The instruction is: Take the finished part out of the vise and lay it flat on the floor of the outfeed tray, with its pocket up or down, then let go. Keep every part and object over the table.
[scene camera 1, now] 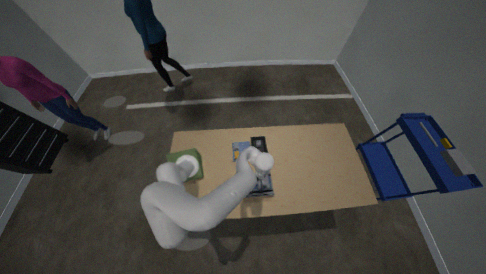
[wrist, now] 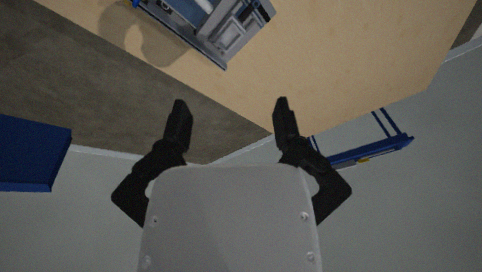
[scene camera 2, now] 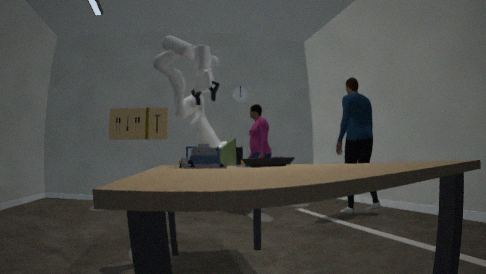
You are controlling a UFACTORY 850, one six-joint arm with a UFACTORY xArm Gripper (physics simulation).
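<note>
The finished part (wrist: 231, 33), a light grey block with a rectangular pocket, sits at the jaw end of the vise (wrist: 210, 22) (scene camera 1: 265, 187) (scene camera 2: 204, 157) near the top of the wrist view. The vise is grey and blue; the arm covers some of it in scene camera 1. My gripper (wrist: 231, 107) (scene camera 2: 205, 94) is open and empty, high above the vise in scene camera 2. Its fingers are hidden under the wrist in scene camera 1. The black outfeed tray (scene camera 1: 264, 145) (scene camera 2: 267, 162) lies beyond the vise, with a small grey item inside.
A blue plate (scene camera 1: 242, 146) with a yellow item lies beside the tray. The green base block (scene camera 1: 198, 171) (scene camera 2: 229, 152) stands at the table's left. The wooden table (scene camera 1: 315, 165) (scene camera 2: 325, 181) (wrist: 350, 60) has its edge close to the vise. A blue cart (scene camera 1: 384, 172) stands past the right edge.
</note>
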